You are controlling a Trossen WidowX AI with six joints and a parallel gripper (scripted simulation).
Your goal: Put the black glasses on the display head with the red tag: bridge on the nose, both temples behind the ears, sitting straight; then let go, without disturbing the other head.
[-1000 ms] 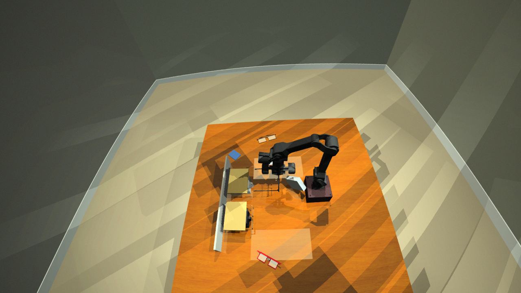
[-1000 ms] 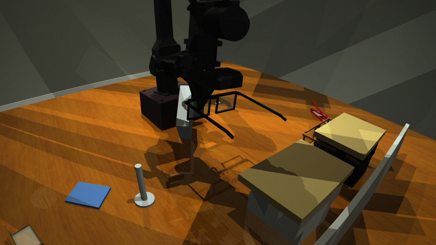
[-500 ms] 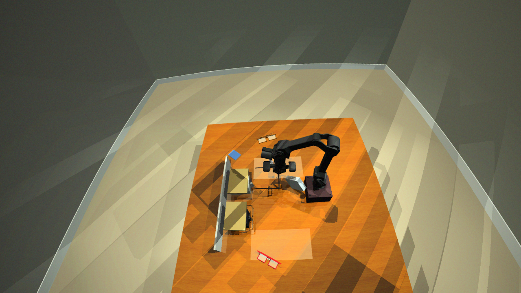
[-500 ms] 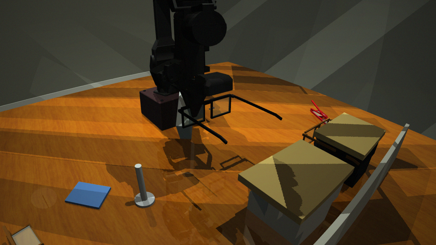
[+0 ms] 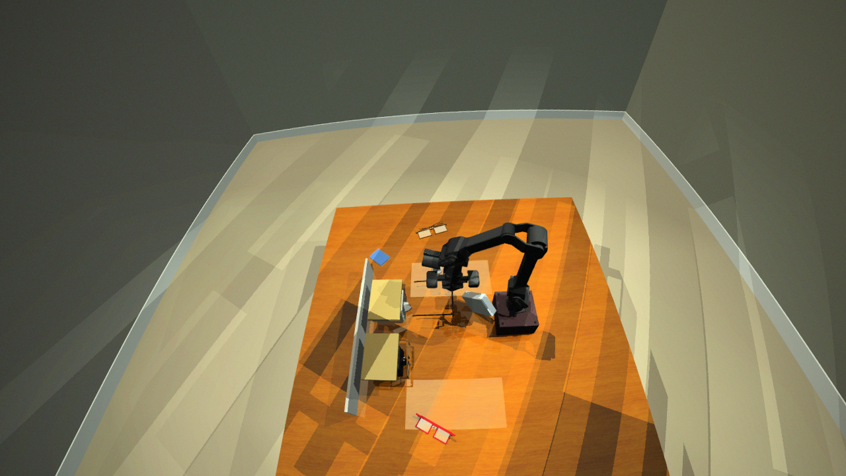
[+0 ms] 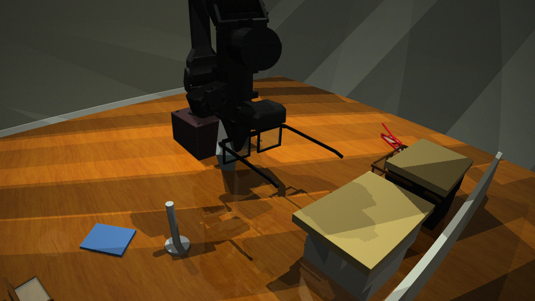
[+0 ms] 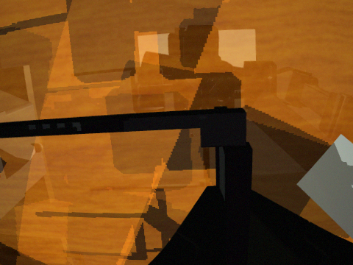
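Right now the pale head is 230 mm ahead of my gripper tip and 40 mm below it. From my gripper tip the other things lie so: dark head 270 mm ahead, 210 mm to the left, 40 mm below; white block 90 mm behind, 60 mm to the left, 30 mm below; grey post 160 mm to the right, 70 mm below, 30 mm ahead.
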